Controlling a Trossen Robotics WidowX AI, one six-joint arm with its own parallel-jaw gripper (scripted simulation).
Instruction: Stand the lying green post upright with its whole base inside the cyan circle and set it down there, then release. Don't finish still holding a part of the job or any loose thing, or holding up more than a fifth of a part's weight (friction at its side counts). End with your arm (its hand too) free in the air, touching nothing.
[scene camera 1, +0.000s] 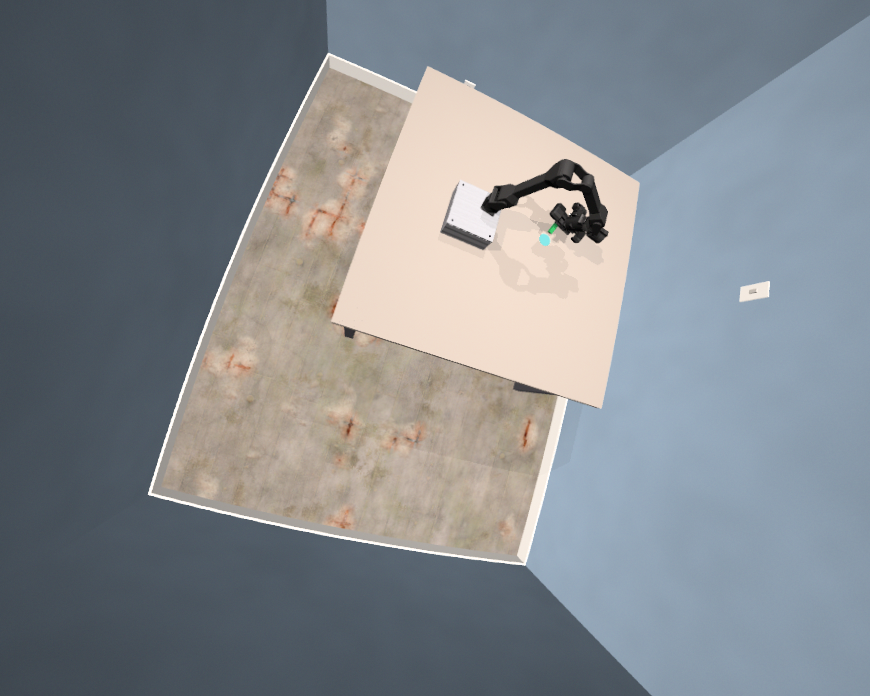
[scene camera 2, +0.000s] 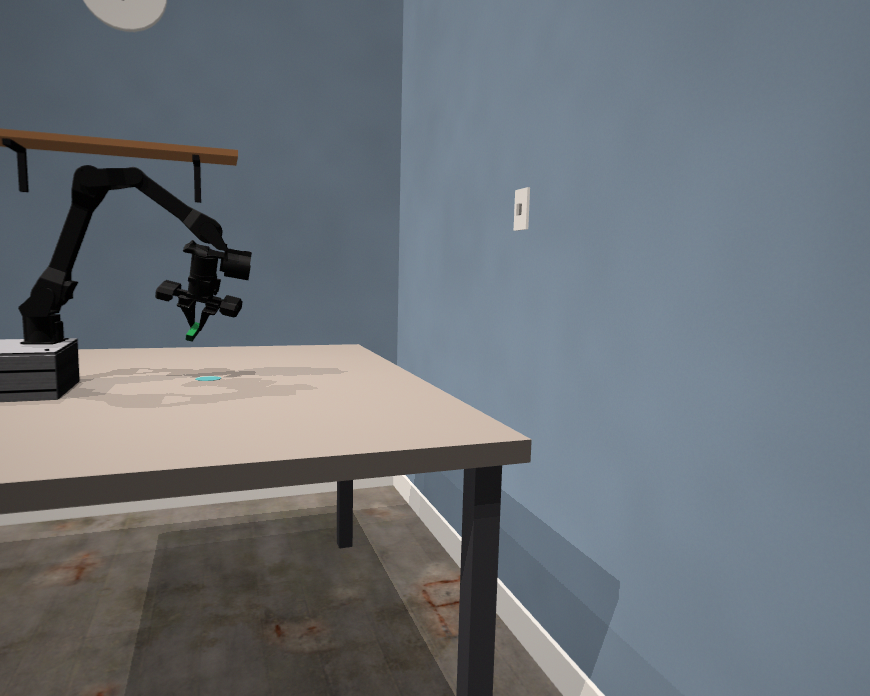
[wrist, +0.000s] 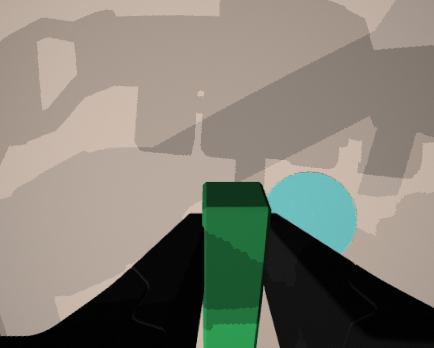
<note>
In view: the gripper (scene camera 2: 196, 329), a green post (wrist: 236, 216) and a cyan circle (wrist: 316, 203).
The gripper shows as well in scene camera 1 (scene camera 1: 556, 223) and in the wrist view (wrist: 232, 228).
</note>
